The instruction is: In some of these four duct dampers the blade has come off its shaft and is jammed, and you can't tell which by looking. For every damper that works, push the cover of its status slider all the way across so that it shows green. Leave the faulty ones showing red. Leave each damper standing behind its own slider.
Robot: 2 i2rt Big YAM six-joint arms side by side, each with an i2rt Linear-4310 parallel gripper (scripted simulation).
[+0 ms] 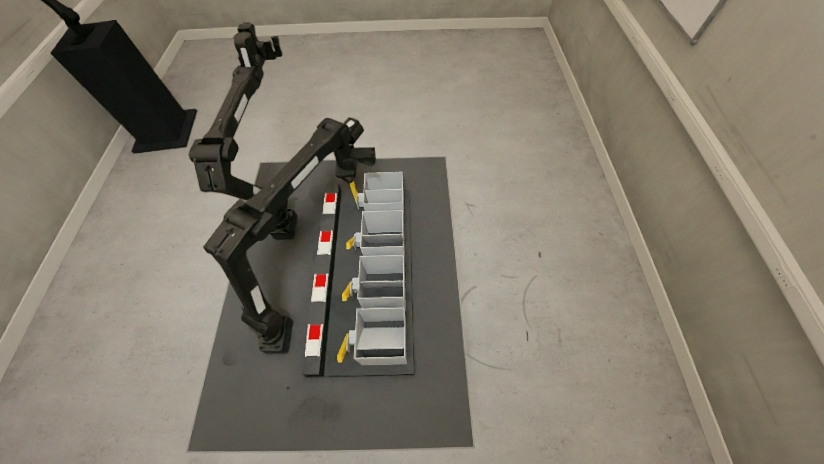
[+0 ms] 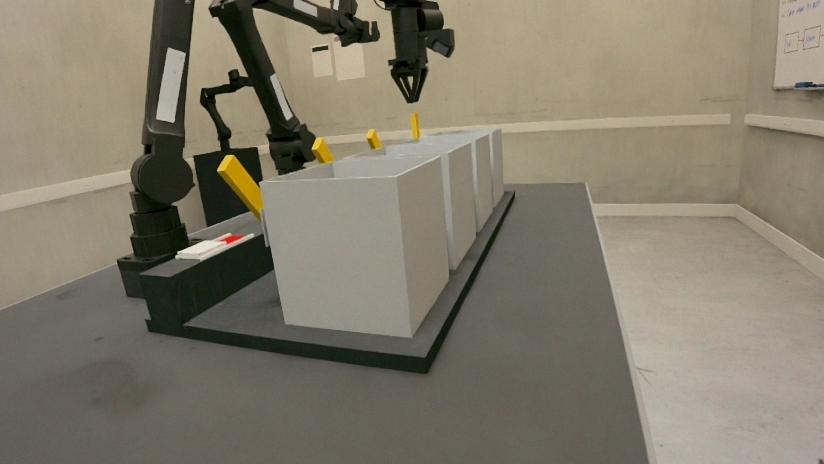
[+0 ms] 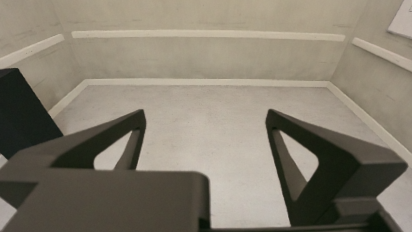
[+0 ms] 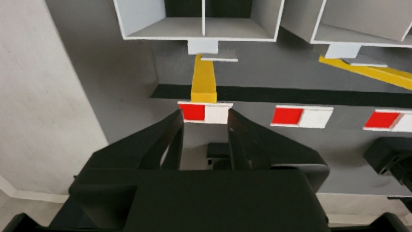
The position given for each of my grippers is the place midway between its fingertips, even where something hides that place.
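Note:
My left gripper (image 3: 205, 115) is there for me to see, and so is my right gripper (image 2: 412, 102), which I can see in image 4 as well (image 4: 205, 115). Then there's a damper (image 2: 369, 255), another damper (image 1: 375, 184), a further damper (image 1: 372, 221), and also a damper (image 1: 386, 264).

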